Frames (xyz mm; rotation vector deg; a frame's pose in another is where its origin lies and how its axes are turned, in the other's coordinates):
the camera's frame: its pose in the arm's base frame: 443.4 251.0 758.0 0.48 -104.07 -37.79
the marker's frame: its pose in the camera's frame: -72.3 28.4 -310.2 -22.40 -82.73 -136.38
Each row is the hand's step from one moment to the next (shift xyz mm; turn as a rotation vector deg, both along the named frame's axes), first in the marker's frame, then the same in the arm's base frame.
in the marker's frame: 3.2 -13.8 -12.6 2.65 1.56 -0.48
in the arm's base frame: 15.2 -8.4 -7.7 -1.66 0.25 -2.62
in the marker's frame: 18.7 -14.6 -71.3 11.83 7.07 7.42
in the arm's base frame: 23.0 -57.0 -43.2 -8.84 9.92 -8.28
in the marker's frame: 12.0 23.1 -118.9 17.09 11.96 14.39
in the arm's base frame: -7.2 -109.2 -53.3 -15.00 17.45 -10.62
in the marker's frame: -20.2 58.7 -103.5 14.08 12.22 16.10
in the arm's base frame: -42.3 -111.7 -17.2 -15.28 17.93 -7.19
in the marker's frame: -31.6 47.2 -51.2 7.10 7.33 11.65
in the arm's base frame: -37.3 -65.7 12.0 -9.35 12.12 -2.35
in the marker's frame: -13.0 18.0 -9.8 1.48 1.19 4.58
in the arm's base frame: -15.5 -16.4 8.9 -1.91 4.57 0.27
